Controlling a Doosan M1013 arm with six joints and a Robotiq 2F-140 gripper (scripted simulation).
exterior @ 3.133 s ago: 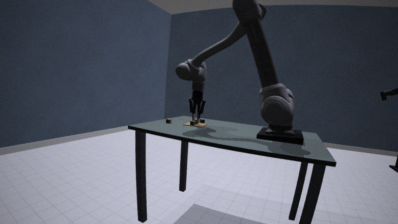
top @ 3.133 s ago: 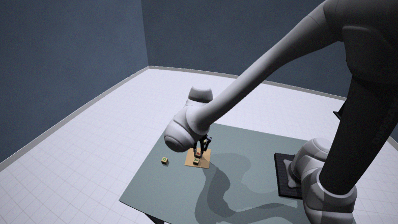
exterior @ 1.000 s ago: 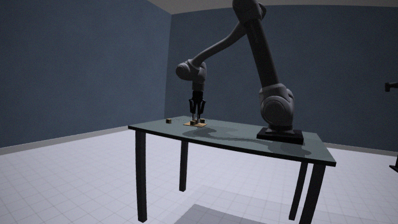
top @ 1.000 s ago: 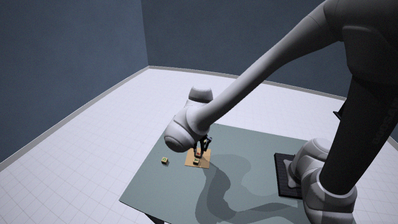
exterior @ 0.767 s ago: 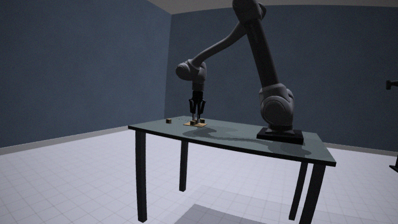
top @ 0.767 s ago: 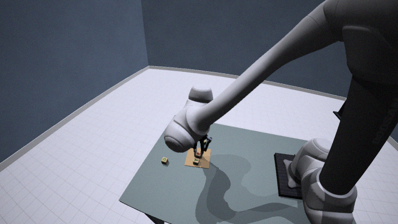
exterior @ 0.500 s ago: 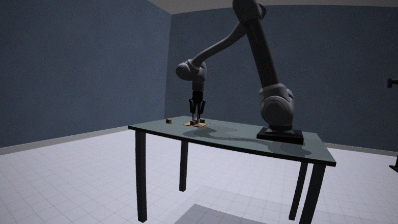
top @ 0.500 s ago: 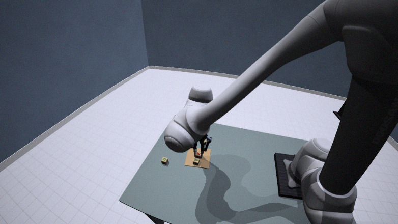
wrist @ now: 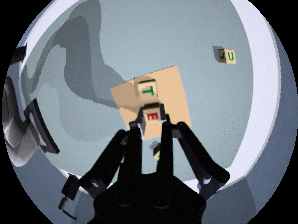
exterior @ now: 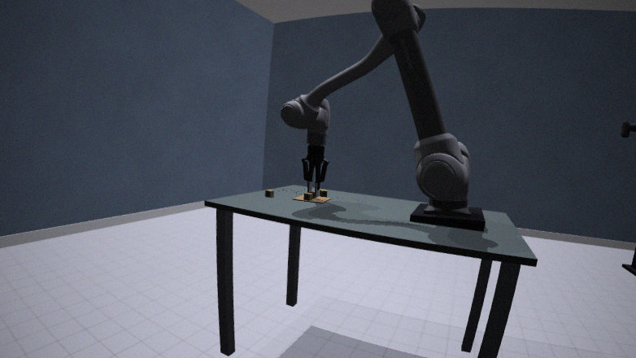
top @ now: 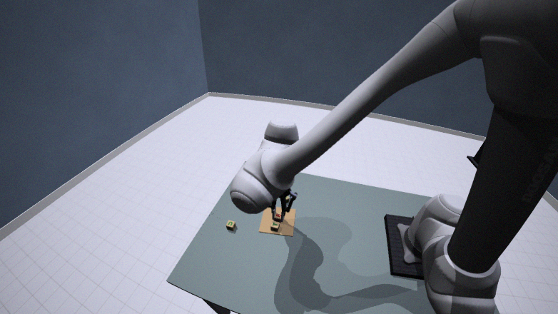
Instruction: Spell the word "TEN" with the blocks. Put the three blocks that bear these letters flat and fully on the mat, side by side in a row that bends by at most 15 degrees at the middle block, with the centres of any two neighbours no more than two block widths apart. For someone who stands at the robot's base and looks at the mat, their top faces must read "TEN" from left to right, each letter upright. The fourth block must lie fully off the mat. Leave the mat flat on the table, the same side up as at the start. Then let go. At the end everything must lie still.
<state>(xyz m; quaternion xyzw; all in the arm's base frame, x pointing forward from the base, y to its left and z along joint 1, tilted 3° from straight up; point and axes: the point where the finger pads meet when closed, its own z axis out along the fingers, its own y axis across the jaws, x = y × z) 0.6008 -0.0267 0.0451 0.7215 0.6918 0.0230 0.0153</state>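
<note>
Right now the tan mat is 4 cm below my hand. The rest, counted from my hand: block 5 cm to the left, 3 cm below.
</note>
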